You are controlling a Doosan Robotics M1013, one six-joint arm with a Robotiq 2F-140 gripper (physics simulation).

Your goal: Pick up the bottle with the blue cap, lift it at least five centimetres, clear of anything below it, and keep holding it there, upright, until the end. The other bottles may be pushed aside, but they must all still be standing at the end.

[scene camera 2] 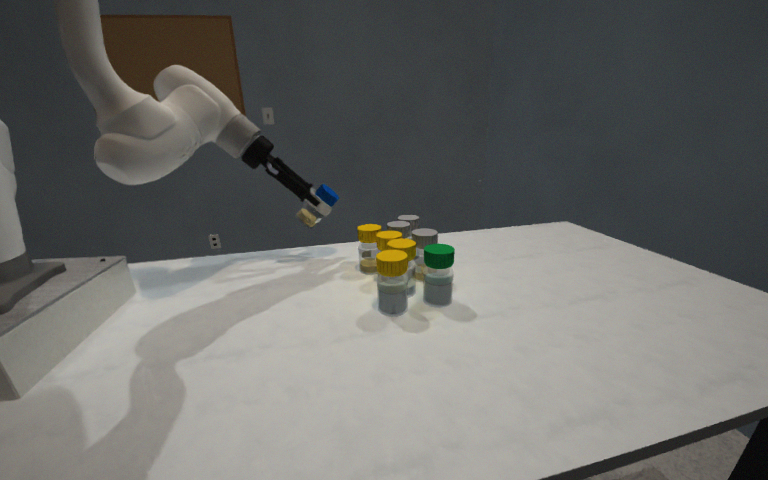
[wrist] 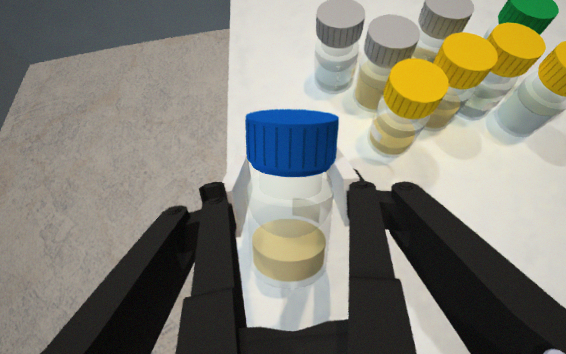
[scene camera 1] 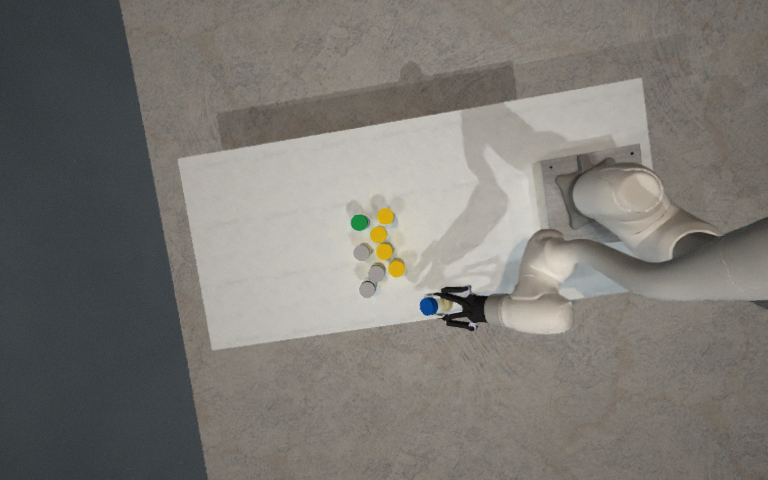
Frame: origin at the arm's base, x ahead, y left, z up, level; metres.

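Seen in the pictures: gripper, fingertip midpoint: (scene camera 2: 328, 210) (wrist: 287, 167) (scene camera 1: 428, 305).
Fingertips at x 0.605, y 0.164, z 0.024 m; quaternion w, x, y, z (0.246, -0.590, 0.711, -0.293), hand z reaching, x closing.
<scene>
A point is followed by its place in that frame.
The bottle with the blue cap (scene camera 1: 428, 306) @(x 0.606, y 0.155, z 0.079 m) (scene camera 2: 326, 195) @(x 0.597, y 0.133, z 0.068 m) (wrist: 292, 145) @(x 0.587, y 0.162, z 0.084 m) is held high above the table's long edge, clear of the surface. It is tilted: in scene camera 2 the cap points up and to the right, the base down and to the left, well off vertical. My gripper (scene camera 1: 438, 306) @(x 0.605, y 0.164, z 0.024 m) (scene camera 2: 316, 201) @(x 0.605, y 0.164, z 0.024 m) (wrist: 287, 167) @(x 0.605, y 0.164, z 0.024 m) is shut on the bottle's clear body below the cap, one finger on each side, and slants downward. Yellowish content shows low in the bottle in the wrist view.
A green-capped bottle (scene camera 1: 359, 222) @(x 0.728, y -0.165, z 0.008 m) (scene camera 2: 438, 274) @(x 0.717, y -0.187, z -0.032 m), three grey-capped bottles, one of them at the end of the group (scene camera 1: 367, 289) @(x 0.779, y 0.053, z 0.007 m) (wrist: 340, 45) @(x 0.755, y 0.062, z -0.016 m), and several yellow-capped bottles, the nearest to my gripper (scene camera 1: 397, 268) (wrist: 416, 90), stand upright on the white table (scene camera 1: 254, 226) @(x 1.105, y -0.283, z -0.098 m) (scene camera 2: 509, 367) @(x 0.722, y -0.362, z -0.098 m).
</scene>
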